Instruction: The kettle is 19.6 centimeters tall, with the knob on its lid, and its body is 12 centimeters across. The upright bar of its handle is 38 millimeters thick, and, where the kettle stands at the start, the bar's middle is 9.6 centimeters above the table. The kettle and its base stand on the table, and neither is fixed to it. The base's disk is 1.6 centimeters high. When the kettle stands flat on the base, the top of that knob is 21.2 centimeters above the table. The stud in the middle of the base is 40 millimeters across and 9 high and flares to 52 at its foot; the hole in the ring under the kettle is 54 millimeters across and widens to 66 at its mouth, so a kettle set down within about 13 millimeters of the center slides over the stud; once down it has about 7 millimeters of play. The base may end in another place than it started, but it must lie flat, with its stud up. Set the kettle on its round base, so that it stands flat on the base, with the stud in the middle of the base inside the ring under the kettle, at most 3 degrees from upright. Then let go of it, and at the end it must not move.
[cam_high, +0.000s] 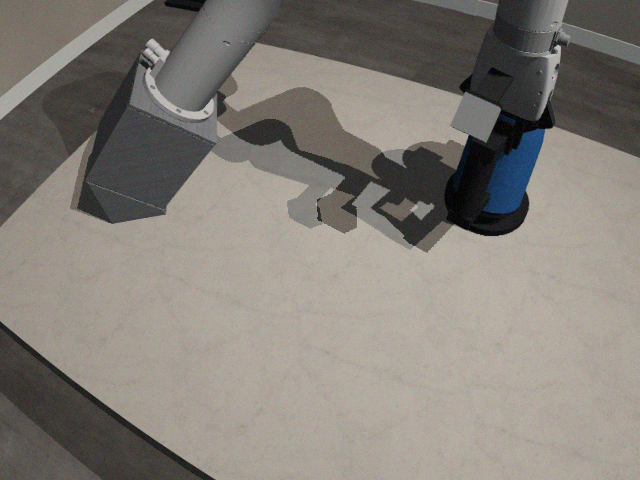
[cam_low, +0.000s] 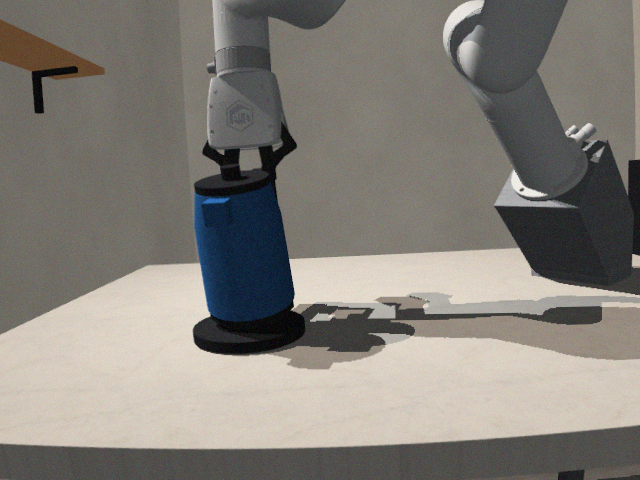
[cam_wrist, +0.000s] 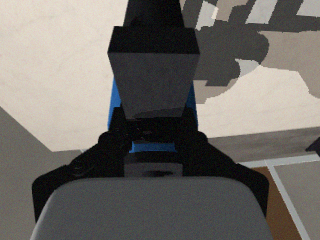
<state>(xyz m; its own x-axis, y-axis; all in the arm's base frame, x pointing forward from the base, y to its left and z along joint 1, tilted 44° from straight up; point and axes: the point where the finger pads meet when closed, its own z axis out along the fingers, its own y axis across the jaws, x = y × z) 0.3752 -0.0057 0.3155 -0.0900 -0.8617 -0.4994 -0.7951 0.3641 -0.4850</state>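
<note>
Right now the blue kettle is 6 cm below my hand and 2 cm to the left of it. Round my hand: round black base (19 cm below, 5 cm to the left, 1 cm ahead).
</note>
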